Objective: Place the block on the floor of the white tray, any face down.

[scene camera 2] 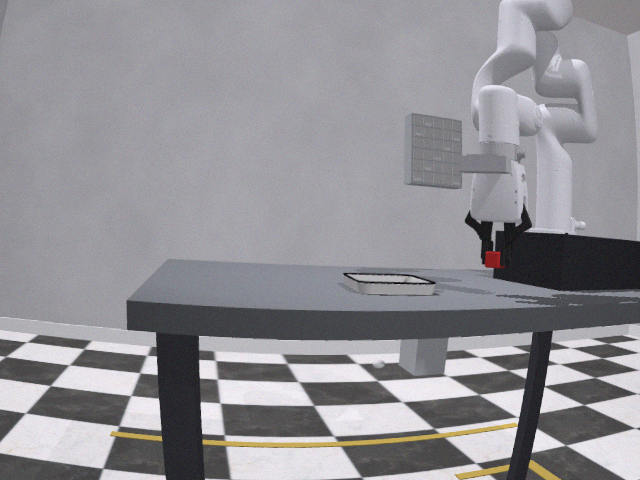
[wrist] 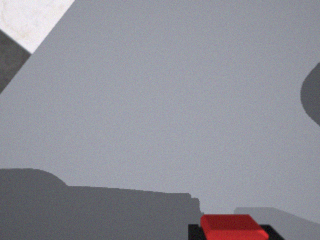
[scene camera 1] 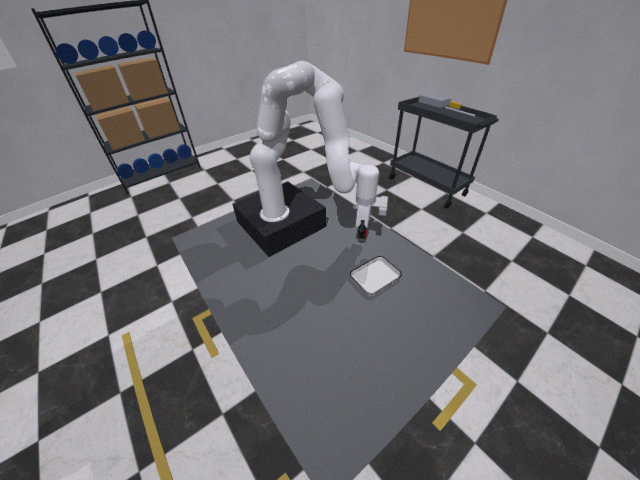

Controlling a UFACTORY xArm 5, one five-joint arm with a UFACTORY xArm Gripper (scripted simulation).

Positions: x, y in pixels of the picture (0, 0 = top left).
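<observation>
There's a white tray (scene camera 1: 375, 275) here, and it's 106 cm from the lens.
</observation>
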